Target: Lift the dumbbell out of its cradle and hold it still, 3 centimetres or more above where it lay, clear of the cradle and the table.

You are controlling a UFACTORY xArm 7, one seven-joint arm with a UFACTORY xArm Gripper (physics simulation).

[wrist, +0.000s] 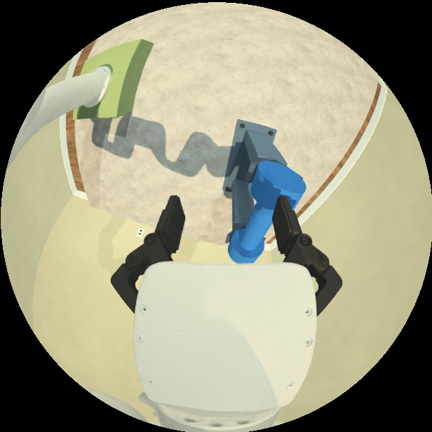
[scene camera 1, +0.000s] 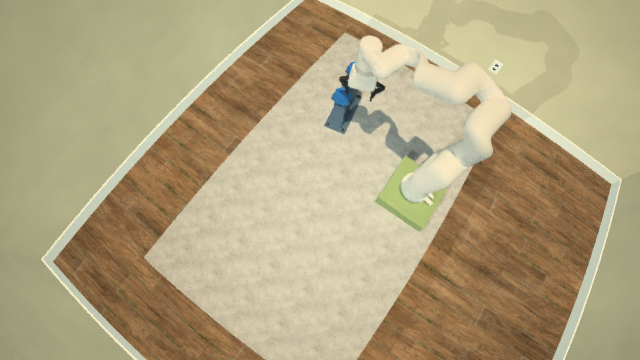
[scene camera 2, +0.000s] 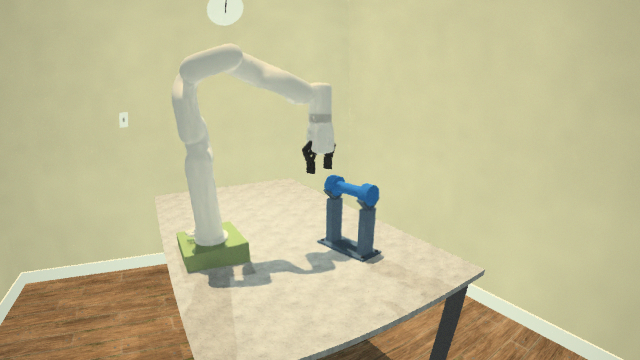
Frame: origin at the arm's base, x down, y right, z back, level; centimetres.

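Seen in the pictures: gripper, fingertip midpoint: (scene camera 1: 359,95) (scene camera 2: 319,171); arm's base, link origin: (scene camera 1: 415,187) (scene camera 2: 211,238).
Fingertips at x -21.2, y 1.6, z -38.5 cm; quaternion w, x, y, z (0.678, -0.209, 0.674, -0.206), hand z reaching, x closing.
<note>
Pixels of each thing's middle, then the offset from my fingertips to it. Level surfaces: height alone.
- blue dumbbell, body centre: (scene camera 2: 351,189) (scene camera 1: 348,83) dx +5.9, dy +5.0, dz -9.4 cm
- dark blue-grey cradle, body centre: (scene camera 2: 349,221) (scene camera 1: 345,98) dx +17.2, dy +5.0, dz -9.4 cm
- pale table, surface height: dx +27.5 cm
The blue dumbbell (scene camera 1: 341,96) (scene camera 2: 351,189) (wrist: 256,225) lies level across the two upright posts of the dark blue-grey cradle (scene camera 1: 341,120) (scene camera 2: 366,232) (wrist: 262,145), a head over each post. My gripper (scene camera 1: 359,95) (scene camera 2: 319,170) (wrist: 228,205) is open and empty and points down. In the scene camera 2 view it hangs a little above the dumbbell and to the left of it. In the wrist view the dumbbell is right of the middle between the fingers and slants; the right finger overlaps the edge of its nearer head. In the scene camera 1 view the arm hides part of the bar.
The cradle's base plate stands on the pale table (scene camera 1: 260,225) (scene camera 2: 280,310) (wrist: 210,75), near its far edge in the scene camera 2 view. The arm's green base block (scene camera 1: 392,192) (scene camera 2: 215,260) (wrist: 107,100) stands on the same table. The cradle's posts rise high above the table.
</note>
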